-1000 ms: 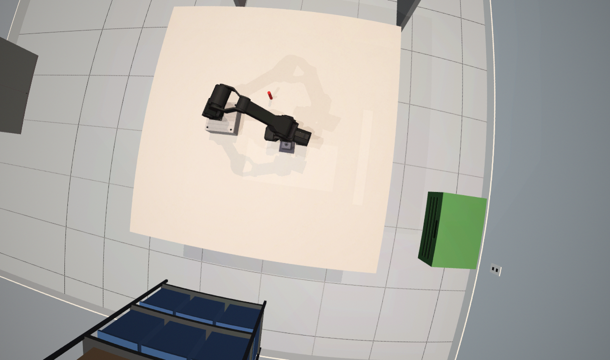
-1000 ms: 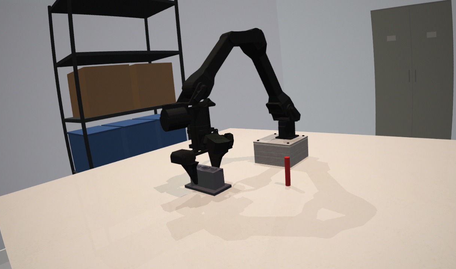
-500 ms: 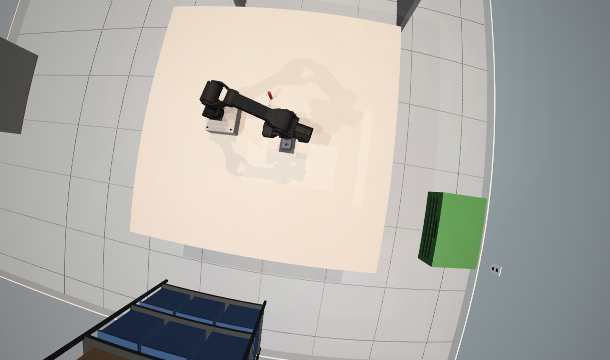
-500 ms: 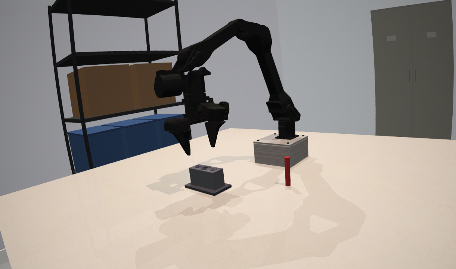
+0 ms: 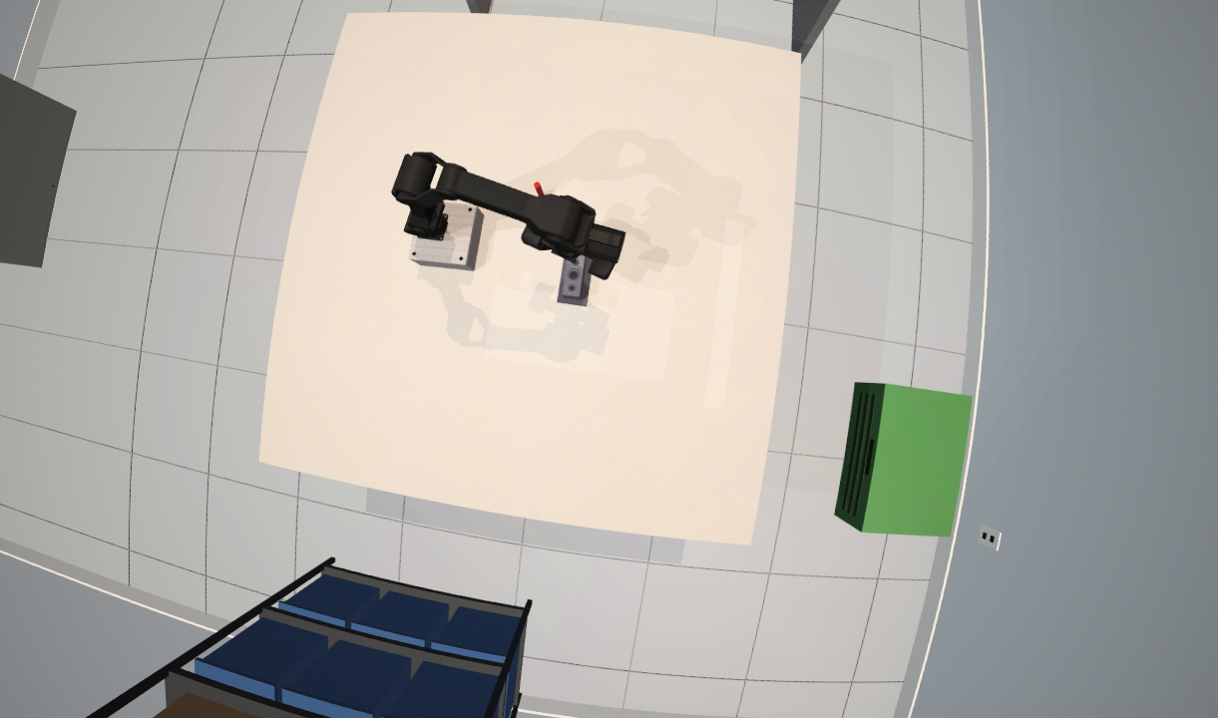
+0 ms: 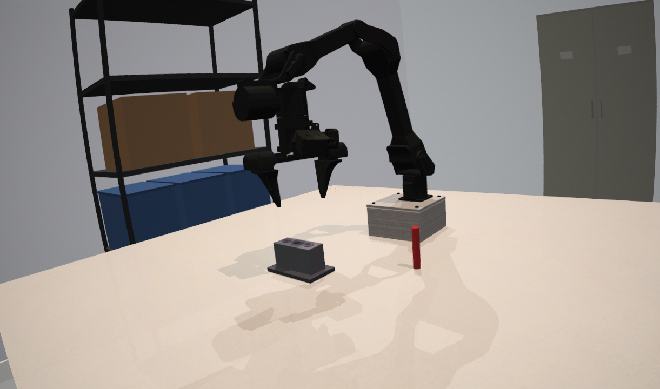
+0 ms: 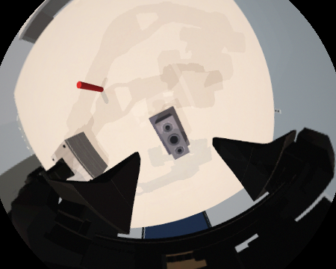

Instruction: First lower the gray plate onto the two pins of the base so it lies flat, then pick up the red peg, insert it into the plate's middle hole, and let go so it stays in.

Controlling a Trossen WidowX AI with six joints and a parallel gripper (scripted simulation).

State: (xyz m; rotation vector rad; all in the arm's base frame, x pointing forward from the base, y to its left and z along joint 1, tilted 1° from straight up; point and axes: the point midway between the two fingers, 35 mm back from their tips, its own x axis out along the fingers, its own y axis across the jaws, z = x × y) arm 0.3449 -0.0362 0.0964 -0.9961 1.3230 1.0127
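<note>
The red peg is 160 mm to the left of my gripper tip, 120 mm behind it and 100 mm below it. From my gripper tip the other things lie so: gray plate 100 mm below, 30 mm to the right; then dark flat base 130 mm below, 30 mm to the right.
</note>
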